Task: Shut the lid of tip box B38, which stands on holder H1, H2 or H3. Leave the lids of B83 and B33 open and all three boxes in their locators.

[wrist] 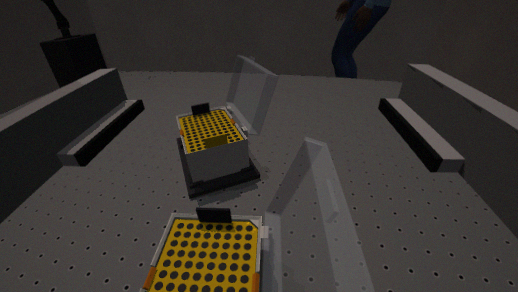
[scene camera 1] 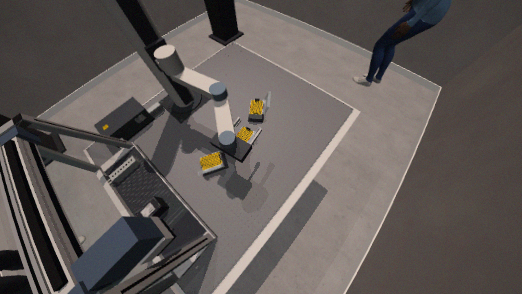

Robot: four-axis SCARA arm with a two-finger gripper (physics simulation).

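Seen in the pictures: gripper, fingertip midpoint: [wrist: 256, 85] [scene camera 1: 250, 123]; arm's base, link origin: [scene camera 1: 185, 100].
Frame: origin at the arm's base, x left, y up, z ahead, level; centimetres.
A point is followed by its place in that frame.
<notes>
Three yellow tip boxes stand on dark holders; their labels cannot be read. The far box [scene camera 1: 256, 107] @[x 25.3, y 7.0, z 49.6 cm] [wrist: 210, 131] @[x 24.7, y 6.9, z 50.1 cm] has its clear lid [scene camera 1: 268, 100] @[x 29.0, y 15.7, z 56.6 cm] [wrist: 251, 92] @[x 29.6, y 11.5, z 55.4 cm] standing open. The middle box [scene camera 1: 244, 134] @[x 5.3, y 7.0, z 57.6 cm] [wrist: 205, 257] @[x 6.0, y 7.0, z 57.4 cm] is partly under the arm's end and cut off at the bottom of the wrist view; its clear lid [wrist: 327, 200] @[x 5.3, y 16.4, z 65.5 cm] stands open on the right side. The near box [scene camera 1: 211, 161] @[x -19.6, y 7.0, z 55.1 cm] shows its yellow tips; its lid cannot be made out clearly. My gripper [scene camera 1: 246, 129] @[x 7.3, y 20.8, z 61.9 cm] [wrist: 256, 85] @[x 7.3, y 20.8, z 61.9 cm] is open, with nothing between its fingers, above the middle box.
The arm's column stands on a base [scene camera 1: 182, 107] @[x -5.9, y 2.2, z 5.2 cm] behind the boxes. A dark control box [scene camera 1: 125, 120] @[x -38.3, y 12.8, z -5.7 cm] is at the left. A framed cart with a ribbed tray [scene camera 1: 140, 182] @[x -55.2, y 6.2, z 32.8 cm] stands at the lower left. A person [scene camera 1: 382, 55] [wrist: 357, 30] stands beyond the mat's edge.
</notes>
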